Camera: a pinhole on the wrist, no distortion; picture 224 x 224 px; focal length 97.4 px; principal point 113.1 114.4 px. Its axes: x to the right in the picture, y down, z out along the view. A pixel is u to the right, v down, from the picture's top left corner.
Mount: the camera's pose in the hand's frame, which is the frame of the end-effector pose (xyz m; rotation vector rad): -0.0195 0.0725 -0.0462 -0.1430 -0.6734 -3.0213
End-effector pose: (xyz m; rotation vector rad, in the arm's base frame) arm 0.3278 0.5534 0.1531 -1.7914 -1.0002 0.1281
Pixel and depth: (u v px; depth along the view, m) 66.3 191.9 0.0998
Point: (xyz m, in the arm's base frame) 0.3425 0.6287 0.0982
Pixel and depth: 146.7 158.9 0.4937
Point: 0.0222 0.8241 -0.1905
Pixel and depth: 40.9 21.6 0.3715
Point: 0.7560 0.7462 -0.2604
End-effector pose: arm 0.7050 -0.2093 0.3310 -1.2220 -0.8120 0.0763
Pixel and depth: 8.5 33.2 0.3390
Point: 1.0723 0.2185 0.1121
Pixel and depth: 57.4 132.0 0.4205
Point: 0.7590 0.2548 0.3381
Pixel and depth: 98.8 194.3 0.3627
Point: 0.5128 0.1343 0.4492
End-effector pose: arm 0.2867 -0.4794 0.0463 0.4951 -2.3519 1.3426
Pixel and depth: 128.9 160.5 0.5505
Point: 0.2068 -0.9359 -0.2939
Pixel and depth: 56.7 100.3 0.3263
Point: -0.0354 -0.5589 -0.1466
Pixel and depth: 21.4 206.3 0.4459
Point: -0.1340 -1.0106 0.1234
